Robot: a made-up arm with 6 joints.
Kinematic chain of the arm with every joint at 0, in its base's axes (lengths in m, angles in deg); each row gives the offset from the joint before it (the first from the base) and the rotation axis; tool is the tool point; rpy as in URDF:
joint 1: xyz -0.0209 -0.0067 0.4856 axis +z
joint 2: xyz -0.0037 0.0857 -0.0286 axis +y
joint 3: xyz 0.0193 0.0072 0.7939 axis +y
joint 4: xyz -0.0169 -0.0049 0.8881 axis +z
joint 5: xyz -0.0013 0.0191 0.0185 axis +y
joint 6: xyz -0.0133 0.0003 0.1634 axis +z
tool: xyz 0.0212 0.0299 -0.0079 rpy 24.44 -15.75 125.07
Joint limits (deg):
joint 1: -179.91..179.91
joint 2: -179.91..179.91
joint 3: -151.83..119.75
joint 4: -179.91..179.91
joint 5: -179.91..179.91
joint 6: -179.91..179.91
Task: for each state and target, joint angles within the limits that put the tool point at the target. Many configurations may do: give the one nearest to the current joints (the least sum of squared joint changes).
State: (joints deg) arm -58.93 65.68 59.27 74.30 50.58 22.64
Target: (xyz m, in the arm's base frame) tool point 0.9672 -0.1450 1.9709
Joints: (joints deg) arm -19.36 22.88 19.57 77.53 42.83 24.98
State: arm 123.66 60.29 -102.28 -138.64 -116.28 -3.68
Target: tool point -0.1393 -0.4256 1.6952
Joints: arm 98.31 23.20 -85.35 -129.68 -103.44 -6.85
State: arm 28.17 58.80 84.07 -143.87 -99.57 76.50
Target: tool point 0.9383 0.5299 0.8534
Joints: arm 22.41 22.86 81.67 -144.86 -106.34 77.61
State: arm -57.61 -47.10 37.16 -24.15 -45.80 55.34
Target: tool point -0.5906 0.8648 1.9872
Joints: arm -47.76 -38.99 11.38 -21.55 -16.79 51.65
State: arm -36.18 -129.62 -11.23 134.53 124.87 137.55
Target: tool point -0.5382 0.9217 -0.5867
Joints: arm -51.35 -111.10 -39.40 135.78 138.99 137.66
